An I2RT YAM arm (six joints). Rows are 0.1 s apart.
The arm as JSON. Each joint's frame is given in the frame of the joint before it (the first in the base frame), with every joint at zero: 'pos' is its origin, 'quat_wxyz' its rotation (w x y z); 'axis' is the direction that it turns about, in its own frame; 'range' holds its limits. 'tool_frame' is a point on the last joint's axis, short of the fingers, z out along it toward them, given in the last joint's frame.
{
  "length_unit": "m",
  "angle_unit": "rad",
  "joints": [
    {
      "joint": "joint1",
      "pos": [
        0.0,
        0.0,
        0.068
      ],
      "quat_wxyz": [
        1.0,
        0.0,
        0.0,
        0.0
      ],
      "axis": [
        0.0,
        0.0,
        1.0
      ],
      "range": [
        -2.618,
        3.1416
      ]
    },
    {
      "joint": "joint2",
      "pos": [
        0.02,
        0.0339,
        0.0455
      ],
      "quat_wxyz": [
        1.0,
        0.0,
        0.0,
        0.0
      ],
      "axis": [
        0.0,
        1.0,
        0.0
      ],
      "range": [
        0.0,
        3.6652
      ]
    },
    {
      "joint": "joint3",
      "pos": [
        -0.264,
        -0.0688,
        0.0
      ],
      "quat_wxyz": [
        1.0,
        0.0,
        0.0,
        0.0
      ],
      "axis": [
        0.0,
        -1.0,
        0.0
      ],
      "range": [
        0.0,
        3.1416
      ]
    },
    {
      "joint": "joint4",
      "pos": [
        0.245,
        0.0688,
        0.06
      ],
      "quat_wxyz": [
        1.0,
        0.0,
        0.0,
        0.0
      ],
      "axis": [
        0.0,
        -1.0,
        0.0
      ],
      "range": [
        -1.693,
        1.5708
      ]
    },
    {
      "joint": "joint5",
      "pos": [
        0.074,
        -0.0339,
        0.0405
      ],
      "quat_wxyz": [
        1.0,
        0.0,
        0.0,
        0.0
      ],
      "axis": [
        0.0,
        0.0,
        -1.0
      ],
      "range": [
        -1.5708,
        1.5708
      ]
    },
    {
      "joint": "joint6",
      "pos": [
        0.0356,
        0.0,
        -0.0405
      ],
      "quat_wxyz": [
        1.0,
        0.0,
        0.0,
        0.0
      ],
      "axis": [
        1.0,
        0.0,
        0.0
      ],
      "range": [
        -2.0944,
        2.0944
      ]
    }
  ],
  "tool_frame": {
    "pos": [
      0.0,
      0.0,
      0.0
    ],
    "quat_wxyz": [
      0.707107,
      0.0,
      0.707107,
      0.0
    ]
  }
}
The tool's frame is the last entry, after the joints.
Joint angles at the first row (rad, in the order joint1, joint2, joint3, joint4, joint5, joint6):
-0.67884, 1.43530, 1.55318, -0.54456, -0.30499, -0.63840
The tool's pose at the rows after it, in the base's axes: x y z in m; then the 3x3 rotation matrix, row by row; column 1 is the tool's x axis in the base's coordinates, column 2 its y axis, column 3 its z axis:
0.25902, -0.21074, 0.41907; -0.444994, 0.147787, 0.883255; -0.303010, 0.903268, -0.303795; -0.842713, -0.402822, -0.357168
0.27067, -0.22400, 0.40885; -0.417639, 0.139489, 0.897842; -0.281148, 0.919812, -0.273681; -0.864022, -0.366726, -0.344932
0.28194, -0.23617, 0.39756; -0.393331, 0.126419, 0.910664; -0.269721, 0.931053, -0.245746; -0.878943, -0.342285, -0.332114
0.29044, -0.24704, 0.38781; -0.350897, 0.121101, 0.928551; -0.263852, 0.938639, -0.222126; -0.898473, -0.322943, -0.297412
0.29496, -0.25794, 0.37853; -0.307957, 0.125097, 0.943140; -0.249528, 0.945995, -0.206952; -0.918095, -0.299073, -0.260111
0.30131, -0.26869, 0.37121; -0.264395, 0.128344, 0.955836; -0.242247, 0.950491, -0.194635; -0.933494, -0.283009, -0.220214
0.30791, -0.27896, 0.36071; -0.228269, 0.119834, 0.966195; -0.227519, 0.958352, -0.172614; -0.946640, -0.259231, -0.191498
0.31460, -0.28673, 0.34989; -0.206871, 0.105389, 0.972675; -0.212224, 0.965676, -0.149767; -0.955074, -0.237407, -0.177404
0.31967, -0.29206, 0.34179; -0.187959, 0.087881, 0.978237; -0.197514, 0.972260, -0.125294; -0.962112, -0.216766, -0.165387
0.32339, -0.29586, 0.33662; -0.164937, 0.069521, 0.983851; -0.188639, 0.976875, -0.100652; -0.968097, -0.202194, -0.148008
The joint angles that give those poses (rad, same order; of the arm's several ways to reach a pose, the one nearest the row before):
-0.72081, 1.48185, 1.57949, -0.48960, -0.36260, -0.59148
-0.73147, 1.53411, 1.58177, -0.43276, -0.40722, -0.56058
-0.73910, 1.58445, 1.58101, -0.37364, -0.44651, -0.54074
-0.74866, 1.62261, 1.56654, -0.28745, -0.48849, -0.51137
-0.76428, 1.65235, 1.54516, -0.19855, -0.52739, -0.47246
-0.77496, 1.69012, 1.53982, -0.11235, -0.55828, -0.43583
-0.78412, 1.73171, 1.53335, -0.03491, -0.59453, -0.39959
-0.78794, 1.77099, 1.53141, 0.01928, -0.62352, -0.37366
-0.79021, 1.80114, 1.53142, 0.06010, -0.65212, -0.35000
-0.79214, 1.82364, 1.53144, 0.10051, -0.68113, -0.32750

